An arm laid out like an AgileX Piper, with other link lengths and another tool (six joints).
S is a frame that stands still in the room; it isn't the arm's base.
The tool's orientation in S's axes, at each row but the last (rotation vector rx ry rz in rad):
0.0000, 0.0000, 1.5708
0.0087, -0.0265, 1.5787
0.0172, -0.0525, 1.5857
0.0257, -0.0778, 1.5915
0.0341, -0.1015, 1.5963
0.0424, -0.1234, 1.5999
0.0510, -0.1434, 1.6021
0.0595, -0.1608, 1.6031
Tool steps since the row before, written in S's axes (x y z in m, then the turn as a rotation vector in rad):
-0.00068, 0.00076, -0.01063, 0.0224, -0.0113, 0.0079
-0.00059, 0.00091, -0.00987, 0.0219, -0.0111, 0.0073
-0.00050, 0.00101, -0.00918, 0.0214, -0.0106, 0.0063
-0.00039, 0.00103, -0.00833, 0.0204, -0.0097, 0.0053
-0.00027, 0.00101, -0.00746, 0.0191, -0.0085, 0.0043
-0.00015, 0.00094, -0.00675, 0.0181, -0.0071, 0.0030
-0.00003, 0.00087, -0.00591, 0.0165, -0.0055, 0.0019
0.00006, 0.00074, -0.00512, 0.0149, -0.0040, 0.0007
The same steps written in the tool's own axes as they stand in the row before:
0.00076, 0.00068, -0.01063, -0.0113, -0.0224, 0.0079
0.00069, 0.00070, -0.00988, -0.0111, -0.0219, 0.0073
0.00061, 0.00069, -0.00920, -0.0106, -0.0214, 0.0063
0.00049, 0.00065, -0.00836, -0.0098, -0.0204, 0.0053
0.00038, 0.00057, -0.00750, -0.0086, -0.0191, 0.0042
0.00024, 0.00048, -0.00680, -0.0074, -0.0180, 0.0028
0.00014, 0.00036, -0.00596, -0.0058, -0.0164, 0.0016
0.00002, 0.00026, -0.00517, -0.0045, -0.0148, 0.0003

